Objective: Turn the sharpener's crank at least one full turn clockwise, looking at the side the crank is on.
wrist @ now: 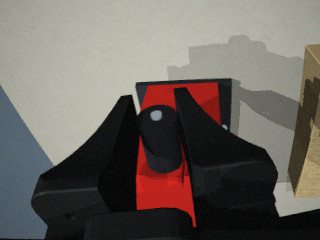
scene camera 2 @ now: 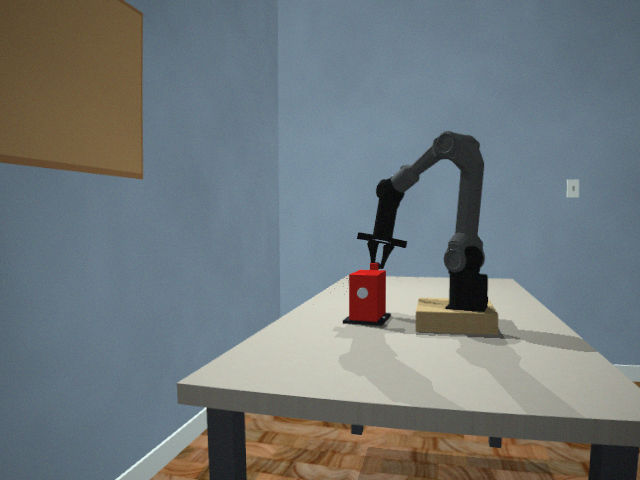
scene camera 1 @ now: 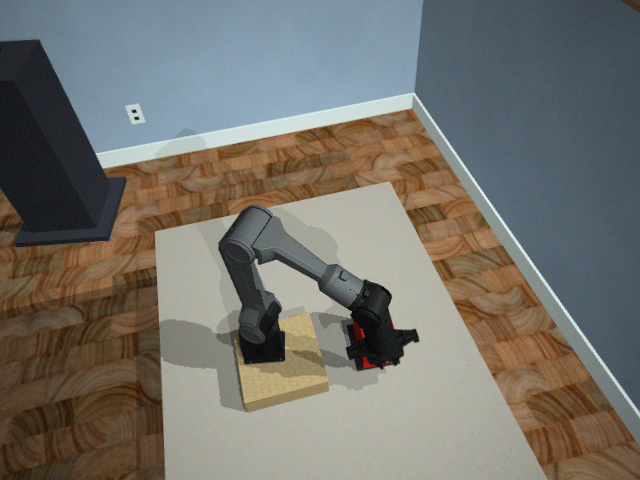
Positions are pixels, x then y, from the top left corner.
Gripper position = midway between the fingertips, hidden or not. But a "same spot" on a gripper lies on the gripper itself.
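Labels:
Scene camera 1 shows my gripper, and so does the wrist view; I can also see it in scene camera 2 (377, 267). On my gripper, (scene camera 1: 371, 360) and (wrist: 253, 179) are the same spot.

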